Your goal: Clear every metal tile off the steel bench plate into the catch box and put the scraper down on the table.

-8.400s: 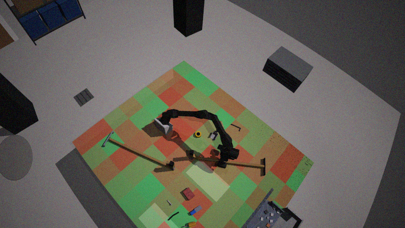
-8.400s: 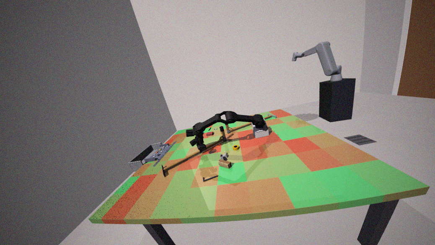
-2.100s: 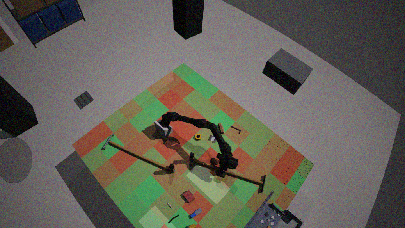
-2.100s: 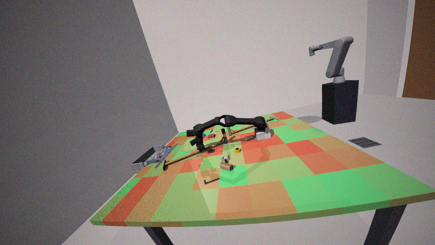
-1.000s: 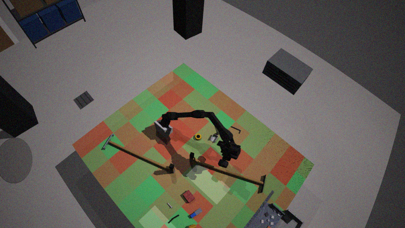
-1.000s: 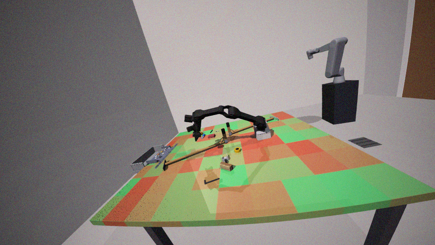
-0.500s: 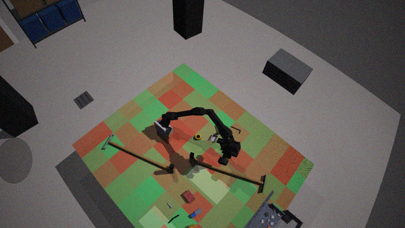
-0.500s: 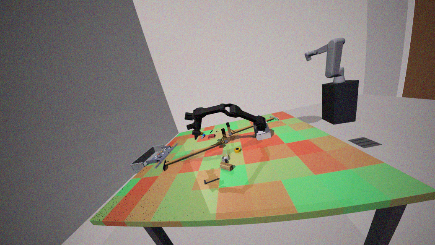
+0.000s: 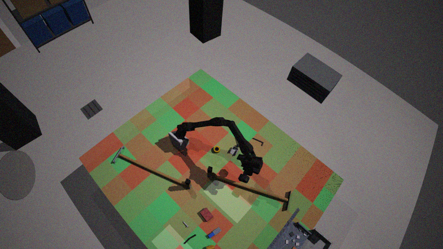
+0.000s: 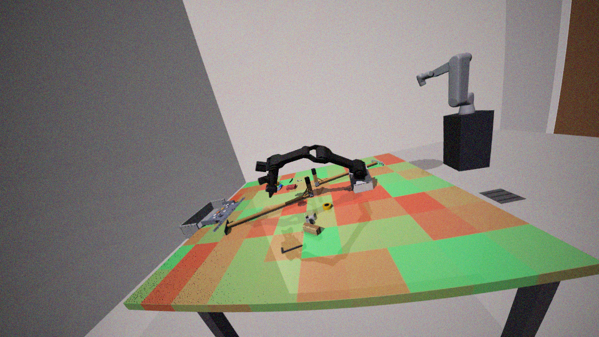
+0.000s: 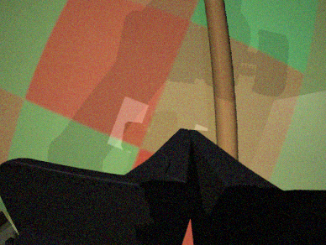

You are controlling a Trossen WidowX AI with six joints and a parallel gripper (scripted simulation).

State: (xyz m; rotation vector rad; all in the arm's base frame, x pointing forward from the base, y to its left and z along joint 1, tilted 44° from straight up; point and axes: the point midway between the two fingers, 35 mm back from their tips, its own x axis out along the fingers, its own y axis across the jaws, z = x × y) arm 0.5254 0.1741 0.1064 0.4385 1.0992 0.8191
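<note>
My gripper tip is 60 mm above the long scraper, 40 mm to the left of it and 40 mm short of it. From my gripper tip the other things lie so: wooden block (260 mm behind, 170 mm to the left, 110 mm below); then yellow tape roll (320 mm behind, 110 mm below, 30 mm to the right); then hex key (280 mm to the left, 160 mm behind, 120 mm below).
</note>
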